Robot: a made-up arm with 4 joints. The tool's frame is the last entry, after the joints.
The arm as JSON. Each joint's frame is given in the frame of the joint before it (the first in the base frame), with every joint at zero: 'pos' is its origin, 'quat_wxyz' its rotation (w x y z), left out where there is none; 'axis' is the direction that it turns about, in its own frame. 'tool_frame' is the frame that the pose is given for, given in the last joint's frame.
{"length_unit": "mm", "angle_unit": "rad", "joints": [
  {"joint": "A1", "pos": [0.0, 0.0, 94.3], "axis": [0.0, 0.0, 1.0]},
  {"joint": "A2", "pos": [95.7, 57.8, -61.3], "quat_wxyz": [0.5, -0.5, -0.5, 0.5], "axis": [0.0, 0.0, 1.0]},
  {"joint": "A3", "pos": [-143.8, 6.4, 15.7], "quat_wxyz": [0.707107, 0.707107, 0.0, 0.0], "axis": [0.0, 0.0, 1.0]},
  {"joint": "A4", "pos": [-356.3, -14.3, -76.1], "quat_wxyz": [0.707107, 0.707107, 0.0, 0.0], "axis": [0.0, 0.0, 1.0]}
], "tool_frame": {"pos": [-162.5, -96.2, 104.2], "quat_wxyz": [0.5, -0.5, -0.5, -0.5]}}
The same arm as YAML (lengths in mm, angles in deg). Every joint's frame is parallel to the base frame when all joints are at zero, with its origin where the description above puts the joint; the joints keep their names.
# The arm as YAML. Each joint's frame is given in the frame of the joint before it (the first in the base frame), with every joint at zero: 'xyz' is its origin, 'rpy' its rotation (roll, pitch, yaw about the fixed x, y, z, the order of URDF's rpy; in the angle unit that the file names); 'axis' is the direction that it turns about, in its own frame. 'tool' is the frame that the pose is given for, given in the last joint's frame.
units:
  length: mm
  angle: deg
joints:
  - name: A1
    type: revolute
    origin:
      xyz: [0.0, 0.0, 94.3]
      rpy: [0.0, 0.0, 0.0]
    axis: [0.0, 0.0, 1.0]
  - name: A2
    type: revolute
    origin:
      xyz: [95.7, 57.8, -61.3]
      rpy: [0.0, 0.0, 0.0]
    axis: [-1.0, 0.0, 0.0]
  - name: A3
    type: revolute
    origin:
      xyz: [-15.7, -143.8, -6.4]
      rpy: [0.0, 0.0, 0.0]
    axis: [0.0, 0.0, 1.0]
  - name: A4
    type: revolute
    origin:
      xyz: [14.3, -356.3, -76.1]
      rpy: [0.0, 0.0, 0.0]
    axis: [1.0, 0.0, 0.0]
tool:
  origin:
    xyz: [104.2, -162.5, -96.2]
    rpy: [0.0, 0.0, 0.0]

